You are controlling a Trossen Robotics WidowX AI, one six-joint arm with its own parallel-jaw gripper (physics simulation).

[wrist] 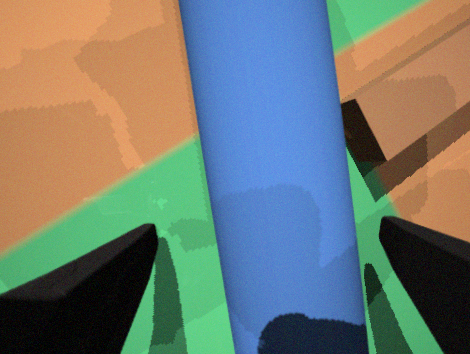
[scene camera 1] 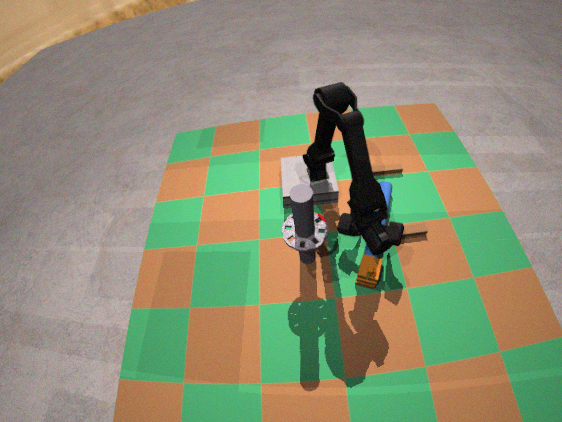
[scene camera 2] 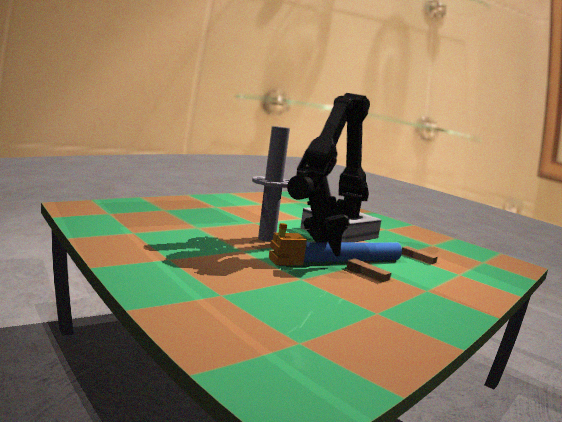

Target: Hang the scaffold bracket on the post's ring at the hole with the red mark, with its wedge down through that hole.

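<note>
The scaffold bracket lies on the table: a blue tube (scene camera 1: 386,194) (scene camera 2: 372,252) (wrist: 275,125) with an orange head (scene camera 1: 369,276) (scene camera 2: 290,251) at its near end. A small orange wedge (scene camera 2: 283,230) sticks up from the head. My gripper (scene camera 1: 374,240) (scene camera 2: 330,244) (wrist: 267,230) is open and low over the tube near the head, one finger on each side, with gaps between fingers and tube. The grey post (scene camera 1: 302,212) (scene camera 2: 277,155) stands upright and bears a slotted ring (scene camera 1: 296,245) (scene camera 2: 259,180). The red mark (scene camera 1: 322,218) is on the ring's arm-base side; in scene camera 2 it is hidden.
Two brown bars (scene camera 1: 389,172) (scene camera 1: 416,235) (scene camera 2: 369,270) (scene camera 2: 421,255) lie beside the tube on the side away from the post. One bar (wrist: 417,102) shows at the right in the wrist view. The arm's grey base block (scene camera 1: 294,181) (scene camera 2: 367,228) stands behind the post.
</note>
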